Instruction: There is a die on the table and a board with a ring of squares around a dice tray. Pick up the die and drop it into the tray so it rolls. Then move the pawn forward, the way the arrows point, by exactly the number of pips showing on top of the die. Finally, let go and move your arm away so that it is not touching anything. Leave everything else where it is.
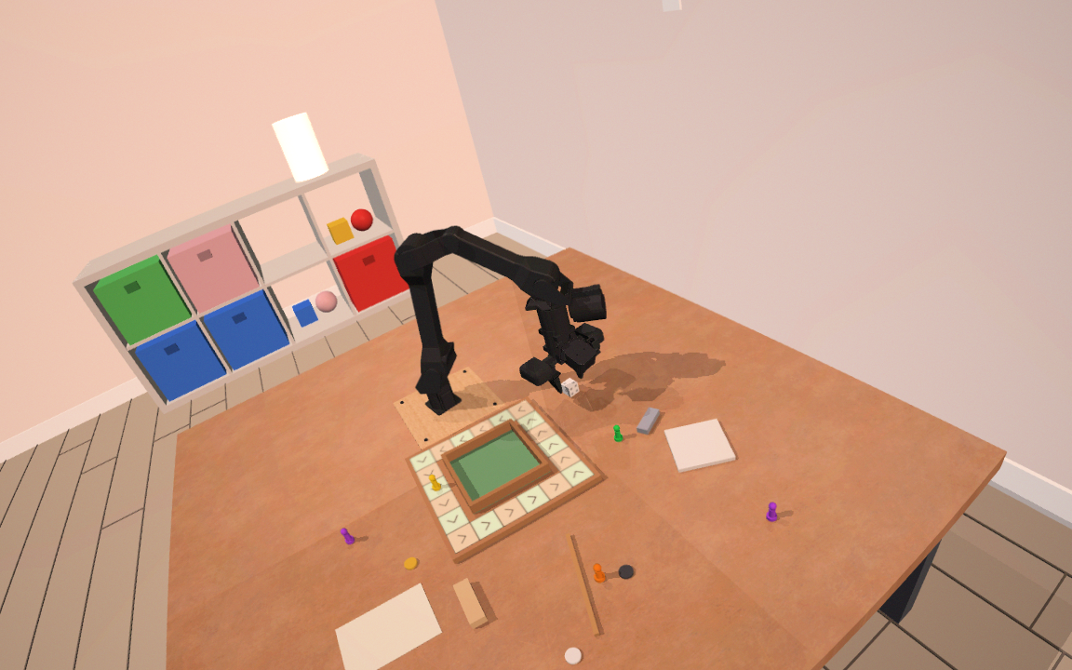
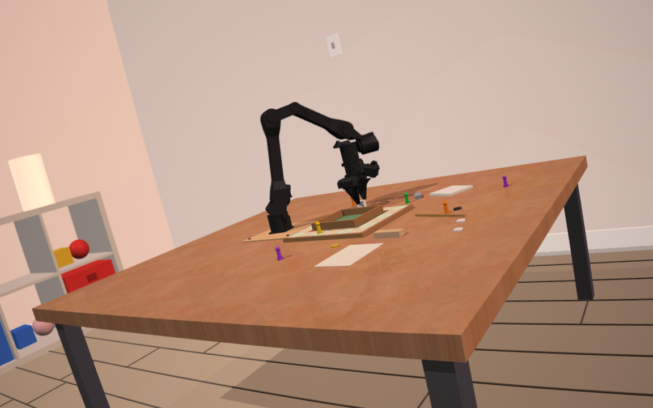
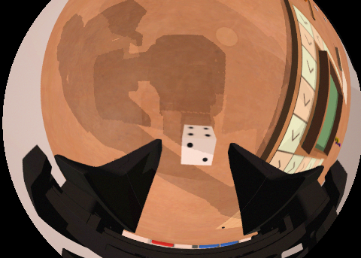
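Now: gripper tip 350 mm to the left of the yellow pawn and 10 mm below it. Also, from my gripper tip: grey block (190 mm ahead, 20 mm to the left, 10 mm below); green pawn (180 mm ahead, 40 mm to the right); white die (10 mm below).
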